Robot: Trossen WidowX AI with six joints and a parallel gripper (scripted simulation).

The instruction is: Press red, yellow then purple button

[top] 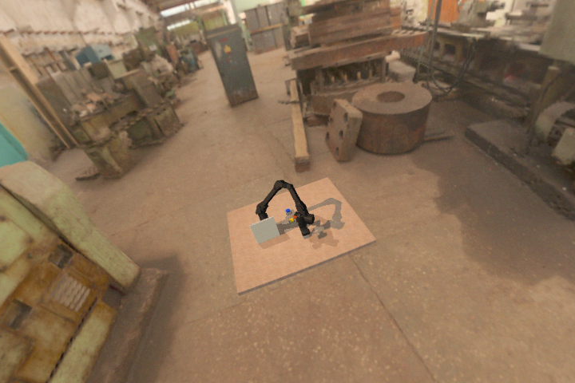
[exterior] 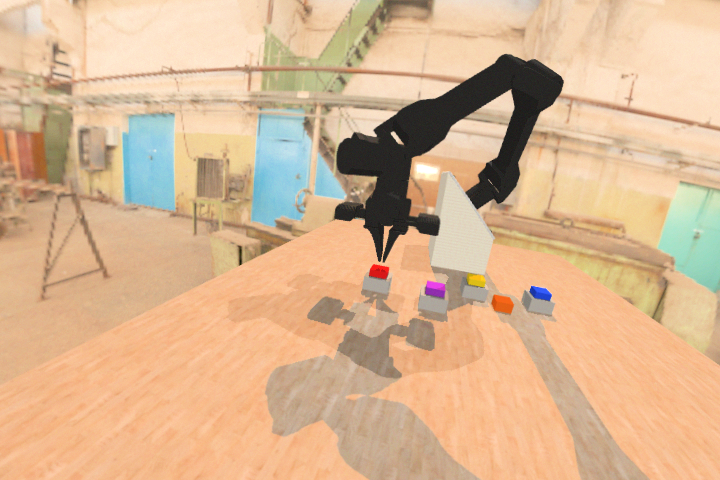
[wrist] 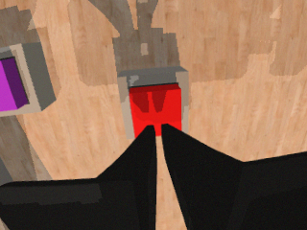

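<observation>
The red button is 1 cm ahead of my gripper tip and 2 cm below it. The rest, counted from my gripper tip: yellow button: 3 cm behind, 20 cm to the left, 2 cm below; purple button: 5 cm ahead, 10 cm to the left, 2 cm below; orange block: 2 cm ahead, 24 cm to the left, 4 cm below.
</observation>
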